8 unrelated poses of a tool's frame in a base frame.
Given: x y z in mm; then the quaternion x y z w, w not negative.
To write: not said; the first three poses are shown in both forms.
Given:
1: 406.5 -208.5 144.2 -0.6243 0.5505 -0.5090 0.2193
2: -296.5 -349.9 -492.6 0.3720 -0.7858 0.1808 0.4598
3: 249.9 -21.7 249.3 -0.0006 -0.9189 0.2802 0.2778
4: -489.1 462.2 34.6 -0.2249 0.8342 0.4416 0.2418
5: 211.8 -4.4 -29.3 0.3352 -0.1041 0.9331 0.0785
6: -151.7 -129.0 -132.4 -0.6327 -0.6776 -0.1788 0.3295
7: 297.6 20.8 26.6 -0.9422 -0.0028 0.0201 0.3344
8: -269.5 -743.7 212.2 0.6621 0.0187 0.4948 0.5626
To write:
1: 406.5 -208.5 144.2 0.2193 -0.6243 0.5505 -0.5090
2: -296.5 -349.9 -492.6 0.4598 0.3720 -0.7858 0.1808
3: 249.9 -21.7 249.3 0.2778 -0.0006 -0.9189 0.2802
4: -489.1 462.2 34.6 0.2418 -0.2249 0.8342 0.4416
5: 211.8 -4.4 -29.3 0.0785 0.3352 -0.1041 0.9331
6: -151.7 -129.0 -132.4 0.3295 -0.6327 -0.6776 -0.1788
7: 297.6 20.8 26.6 0.3344 -0.9422 -0.0028 0.0201
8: -269.5 -743.7 212.2 0.5626 0.6621 0.0187 0.4948
